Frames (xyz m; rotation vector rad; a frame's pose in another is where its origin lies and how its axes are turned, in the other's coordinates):
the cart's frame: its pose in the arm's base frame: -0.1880 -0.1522 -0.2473 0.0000 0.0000 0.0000
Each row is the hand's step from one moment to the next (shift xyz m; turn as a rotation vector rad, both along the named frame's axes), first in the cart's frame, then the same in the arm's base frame.
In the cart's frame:
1: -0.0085 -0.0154 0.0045 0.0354 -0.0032 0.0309
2: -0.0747 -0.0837 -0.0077 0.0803 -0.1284 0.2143
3: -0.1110 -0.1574 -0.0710 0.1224 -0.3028 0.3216
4: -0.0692 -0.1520 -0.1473 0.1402 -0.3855 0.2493
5: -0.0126 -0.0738 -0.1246 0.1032 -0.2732 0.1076
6: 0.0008 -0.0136 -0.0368 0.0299 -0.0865 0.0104
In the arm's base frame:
1: -0.0085 -0.0154 0.0045 0.0354 -0.0032 0.0309
2: -0.0747 -0.0837 -0.0077 0.0803 -0.1284 0.2143
3: -0.1110 -0.1574 -0.0710 0.1224 -0.3028 0.3216
4: -0.0692 -0.1520 -0.1473 0.1402 -0.3855 0.2493
5: -0.0126 -0.0738 -0.1246 0.1032 -0.2732 0.1076
6: 0.0008 -0.0136 -0.0368 0.0299 -0.0865 0.0104

